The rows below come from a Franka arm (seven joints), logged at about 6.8 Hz.
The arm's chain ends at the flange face. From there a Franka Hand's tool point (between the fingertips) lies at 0.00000 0.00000 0.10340 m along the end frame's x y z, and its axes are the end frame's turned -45 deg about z.
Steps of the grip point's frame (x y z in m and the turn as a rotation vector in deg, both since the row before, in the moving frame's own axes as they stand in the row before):
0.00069, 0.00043, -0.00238, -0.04, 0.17, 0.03
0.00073, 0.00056, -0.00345, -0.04, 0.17, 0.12
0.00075, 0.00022, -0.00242, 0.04, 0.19, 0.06
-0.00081, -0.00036, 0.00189, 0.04, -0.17, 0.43
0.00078, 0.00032, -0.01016, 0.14, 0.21, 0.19
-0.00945, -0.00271, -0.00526, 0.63, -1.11, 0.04
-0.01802, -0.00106, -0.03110, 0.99, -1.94, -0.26
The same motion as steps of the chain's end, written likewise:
0.00052, -0.00002, -0.00238, 0.09, 0.15, 0.03
0.00064, 0.00005, -0.00345, 0.09, 0.15, 0.12
0.00049, -0.00008, -0.00242, 0.16, 0.11, 0.06
-0.00056, 0.00015, 0.00189, -0.09, -0.15, 0.43
0.00069, 0.00012, -0.01016, 0.25, 0.05, 0.19
-0.00638, 0.00415, -0.00523, -0.34, -1.23, 0.04
-0.00976, 0.01077, -0.03103, -0.67, -2.07, -0.26

